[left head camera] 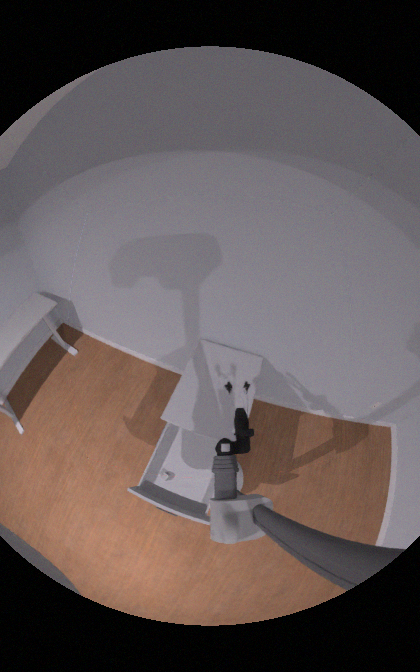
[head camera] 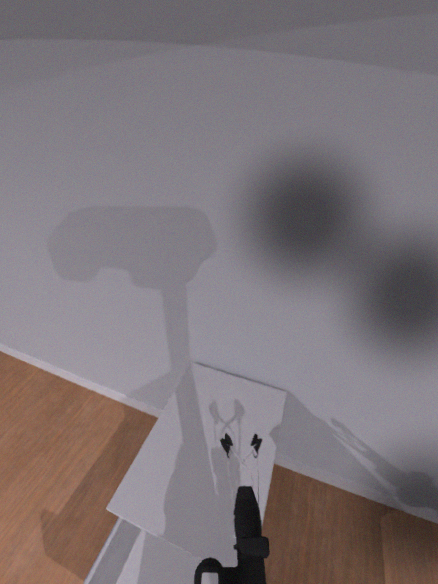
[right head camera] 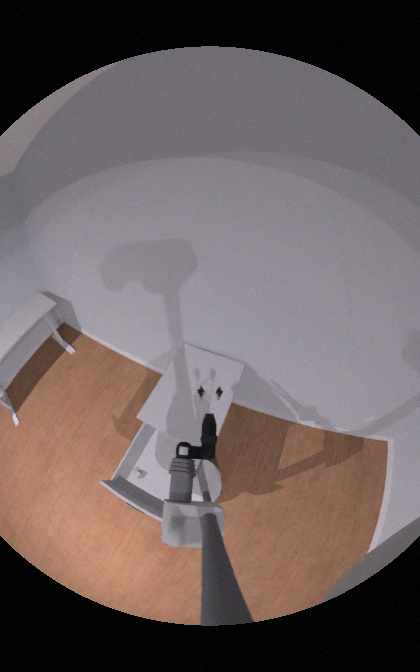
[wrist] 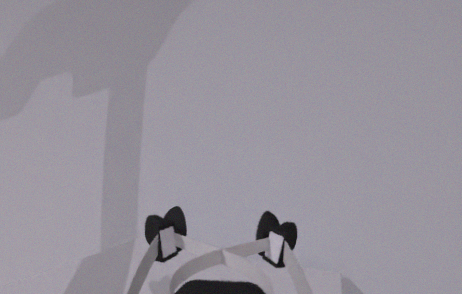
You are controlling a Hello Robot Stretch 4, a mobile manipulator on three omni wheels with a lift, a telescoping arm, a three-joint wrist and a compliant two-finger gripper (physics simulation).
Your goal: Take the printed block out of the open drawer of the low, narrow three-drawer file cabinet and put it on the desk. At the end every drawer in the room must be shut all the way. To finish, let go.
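Note:
The printed block (left head camera: 167, 475) (right head camera: 140, 472) is a small pale piece lying in the open drawer (head camera: 112, 547) (left head camera: 172, 500) (right head camera: 132, 495), near its front left corner. The drawer stands far out from the low white file cabinet (head camera: 150, 475) (left head camera: 182, 400) (right head camera: 162, 400). The lower drawer fronts are hidden. My gripper (head camera: 241, 444) (left head camera: 237, 386) (right head camera: 210, 392) (wrist: 221, 226) is open and empty above the cabinet top, pointing toward the wall, with its fingertips apart. The block does not show in the wrist view. The white desk (left head camera: 30, 315) (right head camera: 27, 315) stands at the left.
A grey wall (head camera: 150, 150) (left head camera: 300, 250) (right head camera: 280, 250) (wrist: 350, 125) rises behind the cabinet. My wrist (left head camera: 225, 477) (right head camera: 181, 480) and arm are over the drawer's right part. Wooden floor (left head camera: 90, 425) (right head camera: 80, 425) lies between the desk and the cabinet.

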